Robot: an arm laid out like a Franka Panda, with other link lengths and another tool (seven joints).
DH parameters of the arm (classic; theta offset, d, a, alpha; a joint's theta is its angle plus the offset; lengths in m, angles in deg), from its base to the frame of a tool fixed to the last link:
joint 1: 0 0.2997 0 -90
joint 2: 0 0 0 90
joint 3: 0 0.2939 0.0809 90
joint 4: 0 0 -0.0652 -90
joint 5: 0 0.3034 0 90
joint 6: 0 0 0.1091 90
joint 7: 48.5 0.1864 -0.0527 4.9
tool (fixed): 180 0.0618 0 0
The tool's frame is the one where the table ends.
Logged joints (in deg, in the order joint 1, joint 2, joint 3, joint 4, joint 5, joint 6, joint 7), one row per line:
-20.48 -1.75 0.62 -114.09 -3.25 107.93 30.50
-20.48 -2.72 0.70 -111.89 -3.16 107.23 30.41
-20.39 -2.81 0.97 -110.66 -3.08 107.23 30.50
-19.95 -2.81 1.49 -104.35 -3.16 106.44 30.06
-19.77 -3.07 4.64 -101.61 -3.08 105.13 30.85
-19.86 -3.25 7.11 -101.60 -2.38 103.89 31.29
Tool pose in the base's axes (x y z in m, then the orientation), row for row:
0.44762 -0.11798 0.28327 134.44 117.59 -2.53
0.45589 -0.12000 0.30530 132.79 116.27 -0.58
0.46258 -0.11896 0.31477 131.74 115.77 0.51
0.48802 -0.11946 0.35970 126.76 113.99 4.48
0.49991 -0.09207 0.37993 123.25 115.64 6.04
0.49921 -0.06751 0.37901 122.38 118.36 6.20
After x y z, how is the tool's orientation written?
As a rotation vector, in degrees.
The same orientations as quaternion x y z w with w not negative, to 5 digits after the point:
0.75257 0.65825 -0.01416 0.01197
0.75200 0.65845 -0.00328 0.03054
0.75056 0.65957 0.00291 0.04030
0.74078 0.66615 0.02618 0.08251
0.72551 0.68071 0.03555 0.09485
0.71580 0.69229 0.03626 0.08398

